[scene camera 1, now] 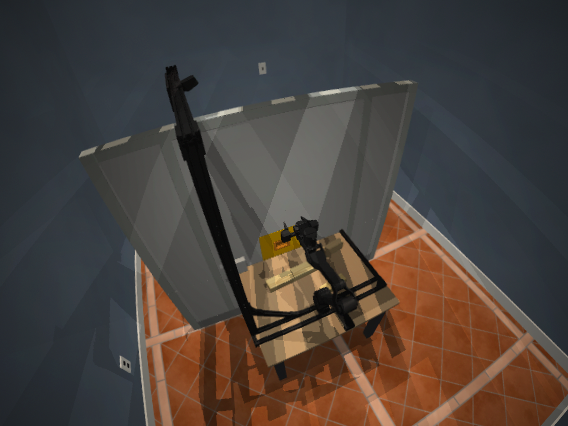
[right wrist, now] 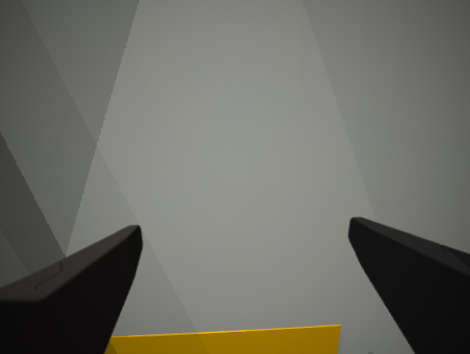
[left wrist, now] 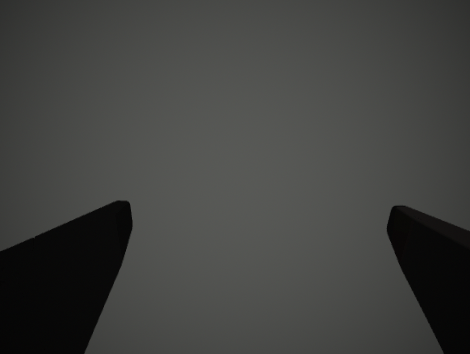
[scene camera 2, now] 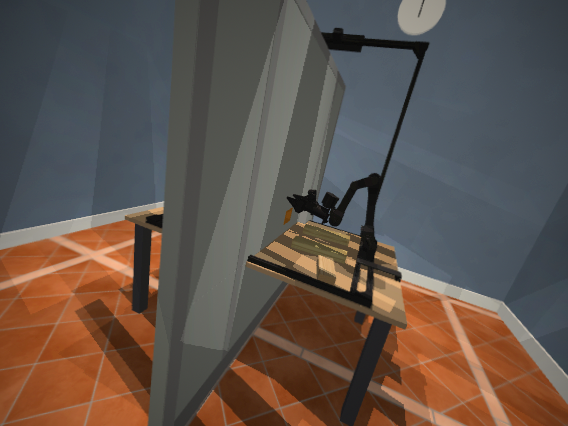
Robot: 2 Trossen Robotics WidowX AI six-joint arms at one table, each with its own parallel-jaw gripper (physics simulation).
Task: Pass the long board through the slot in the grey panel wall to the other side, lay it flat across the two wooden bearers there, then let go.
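Pixels of known places: left gripper, fingertip midpoint: (left wrist: 262, 216) (scene camera 2: 290, 196); right gripper, fingertip midpoint: (scene camera 1: 292, 219) (right wrist: 247, 231); left arm's base at its link origin: (scene camera 2: 365, 257); right arm's base at its link origin: (scene camera 1: 322, 308).
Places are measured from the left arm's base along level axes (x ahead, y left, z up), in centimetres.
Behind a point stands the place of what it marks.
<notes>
My right gripper (scene camera 1: 295, 223) @(y 0.1, x 56.4, z 32.4 cm) (right wrist: 247, 231) @(y 0.1, x 56.4, z 32.4 cm) is open and empty, facing the grey panel wall (scene camera 1: 300, 150) @(y 8.9, x 48.3, z 64.6 cm) (right wrist: 240, 125) @(y 0.4, x 48.3, z 36.2 cm) above the yellow plate (scene camera 1: 267, 245) @(y -12.4, x 48.1, z 10.0 cm) (right wrist: 270, 340) @(y 2.8, x 48.3, z 17.7 cm) around the slot. A long pale board (scene camera 1: 285, 279) @(y -10.5, x 68.3, z 2.1 cm) lies flat on the table below, partly hidden by the right arm. My left gripper (scene camera 2: 290, 203) @(y 0.2, x 43.2, z 19.0 cm) (left wrist: 262, 216) @(y 0.2, x 43.2, z 19.0 cm) is open and empty, close to the panel's other face (scene camera 2: 250, 175) @(y 47.0, x 43.2, z 32.6 cm) (left wrist: 250, 125) @(y 0.7, x 43.3, z 21.9 cm). It is above the orange slot frame (scene camera 2: 288, 216) @(y -7.5, x 44.0, z 5.9 cm). Two long wooden pieces, apparently the bearers (scene camera 2: 325, 235) @(y -11.6, x 22.4, z 0.5 cm) (scene camera 2: 317, 247) @(y 11.3, x 21.9, z 1.8 cm), lie side by side on that table.
A short pale block (scene camera 2: 326, 268) @(y 28.7, x 14.2, z 1.9 cm) lies near the bearers on the table (scene camera 2: 285, 265) @(y 30.8, x 29.7, z -1.9 cm). Black rails and a tall black camera post (scene camera 1: 215, 230) @(y -36.5, x 89.6, z 73.3 cm) (scene camera 2: 402, 115) @(y -34.0, x 2.8, z 68.9 cm) stand on the tables. Another pale piece (scene camera 1: 332, 245) @(y 23.1, x 60.3, z 4.3 cm) shows beside the right arm. A small white piece (scene camera 1: 240, 260) @(y -29.5, x 50.5, z 8.3 cm) is near the panel.
</notes>
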